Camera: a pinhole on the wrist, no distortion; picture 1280 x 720 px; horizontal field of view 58.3 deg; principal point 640.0 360.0 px. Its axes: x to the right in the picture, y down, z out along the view. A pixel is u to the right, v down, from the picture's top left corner.
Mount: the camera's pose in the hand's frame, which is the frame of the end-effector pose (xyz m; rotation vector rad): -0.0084 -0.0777 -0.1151 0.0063 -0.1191 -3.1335
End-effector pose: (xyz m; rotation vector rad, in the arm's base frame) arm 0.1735 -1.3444 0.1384 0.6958 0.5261 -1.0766
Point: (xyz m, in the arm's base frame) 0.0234 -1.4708 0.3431
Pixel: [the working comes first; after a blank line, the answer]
In the camera's frame: 0.1138 0.0715 0.3342

1030.8 605.7
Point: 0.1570 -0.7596 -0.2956
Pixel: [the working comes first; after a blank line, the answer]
In the camera's frame: 0.0551 -0.1754 -0.5971

behind the camera
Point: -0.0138 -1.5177 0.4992
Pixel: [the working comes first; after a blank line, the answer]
In the camera's frame: 0.2072 0.0903 0.4715

1144.4 579.8
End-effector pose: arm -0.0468 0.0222 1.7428 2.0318 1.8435 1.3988
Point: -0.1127 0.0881 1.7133
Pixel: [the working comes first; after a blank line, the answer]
In the camera's frame: -0.0546 0.0179 0.1224

128.3 528.2
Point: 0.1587 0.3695 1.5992
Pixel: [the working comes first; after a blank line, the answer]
In the camera's frame: -0.1875 -0.0127 0.5061

214.9 331.1
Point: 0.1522 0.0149 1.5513
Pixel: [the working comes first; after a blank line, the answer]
In the camera's frame: 0.1286 -0.0931 0.3588

1051.4 62.2
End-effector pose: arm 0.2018 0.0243 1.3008 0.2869 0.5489 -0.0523
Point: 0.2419 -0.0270 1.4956
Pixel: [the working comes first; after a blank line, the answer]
In the camera's frame: 0.0587 -0.0599 0.3142

854.4 141.4
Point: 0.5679 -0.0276 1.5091
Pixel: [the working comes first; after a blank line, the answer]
In the camera's frame: -0.2132 -0.0885 0.4923

143.2 153.7
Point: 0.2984 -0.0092 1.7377
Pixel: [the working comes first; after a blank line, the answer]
In the camera's frame: 0.1350 -0.1291 0.5412

926.1 86.2
